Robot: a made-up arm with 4 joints.
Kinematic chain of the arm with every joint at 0, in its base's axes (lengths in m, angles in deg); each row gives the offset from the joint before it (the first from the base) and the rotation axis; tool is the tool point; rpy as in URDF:
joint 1: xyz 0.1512 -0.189 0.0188 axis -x
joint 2: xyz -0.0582 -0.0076 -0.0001 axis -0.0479 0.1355 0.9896
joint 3: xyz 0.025 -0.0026 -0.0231 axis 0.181 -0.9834 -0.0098
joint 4: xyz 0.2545 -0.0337 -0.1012 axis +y
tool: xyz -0.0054 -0.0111 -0.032 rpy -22.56 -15 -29.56
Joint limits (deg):
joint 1: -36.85..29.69
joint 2: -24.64..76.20
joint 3: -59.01..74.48
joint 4: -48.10..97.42
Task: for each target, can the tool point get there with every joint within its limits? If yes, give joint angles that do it. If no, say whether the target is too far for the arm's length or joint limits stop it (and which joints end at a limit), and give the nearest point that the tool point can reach.
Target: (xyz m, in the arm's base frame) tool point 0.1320 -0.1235 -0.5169
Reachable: no: too far | nearest point 0.1379 -0.1487 -0.3110 | short by 0.207 m
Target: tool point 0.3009 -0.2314 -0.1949
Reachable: yes | joints -4.87 0.86 -18.16 36.79
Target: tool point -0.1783 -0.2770 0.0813
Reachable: no: joint limits stop it (at a limit: joint 1, joint 2, joint 3) | nearest point 0.1261 -0.4071 -0.1560 | short by 0.407 m
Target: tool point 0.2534 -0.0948 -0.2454
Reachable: yes | joints 6.91 54.46 -16.83 -12.05
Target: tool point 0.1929 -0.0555 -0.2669
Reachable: yes | joints -18.05 62.42 -44.11 -32.46
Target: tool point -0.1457 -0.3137 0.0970
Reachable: no: joint limits stop it (at a limit: joint 2, joint 3, joint 4) | nearest point 0.2239 -0.3714 0.1332 | short by 0.376 m
